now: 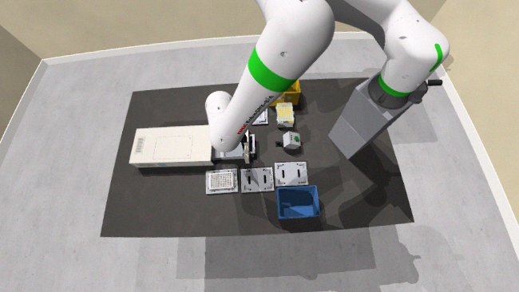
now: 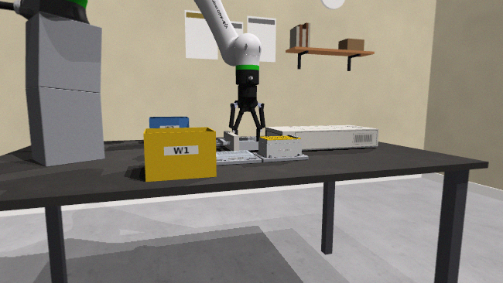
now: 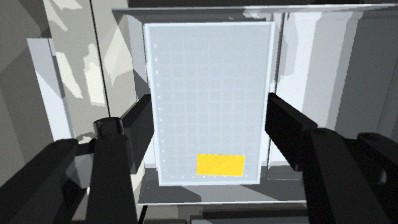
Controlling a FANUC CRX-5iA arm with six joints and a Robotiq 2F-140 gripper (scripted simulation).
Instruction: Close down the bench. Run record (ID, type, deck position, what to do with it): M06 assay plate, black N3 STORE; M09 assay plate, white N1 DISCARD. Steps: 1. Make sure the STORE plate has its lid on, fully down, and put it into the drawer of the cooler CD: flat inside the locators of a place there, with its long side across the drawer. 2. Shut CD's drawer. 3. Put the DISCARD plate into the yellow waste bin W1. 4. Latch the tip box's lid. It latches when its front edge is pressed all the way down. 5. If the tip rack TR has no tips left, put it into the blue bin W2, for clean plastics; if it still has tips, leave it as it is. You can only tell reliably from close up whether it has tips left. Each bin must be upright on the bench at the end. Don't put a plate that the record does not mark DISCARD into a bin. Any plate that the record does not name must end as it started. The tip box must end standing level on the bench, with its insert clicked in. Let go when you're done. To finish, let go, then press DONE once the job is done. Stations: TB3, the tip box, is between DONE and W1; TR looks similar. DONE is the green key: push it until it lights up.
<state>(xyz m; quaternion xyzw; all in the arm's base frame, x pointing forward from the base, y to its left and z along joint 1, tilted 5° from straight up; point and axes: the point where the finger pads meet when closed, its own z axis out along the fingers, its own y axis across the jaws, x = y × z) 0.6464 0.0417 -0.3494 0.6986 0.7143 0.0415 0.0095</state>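
Right now the drawer is 30 mm ahead of my hand and 10 mm below it. From my hand the other things lie so: white assay plate (60 mm ahead, 190 mm to the left, 30 mm below); then cooler CD (180 mm ahead); then yellow tip rack TR (60 mm ahead, 200 mm to the right, 10 mm above).
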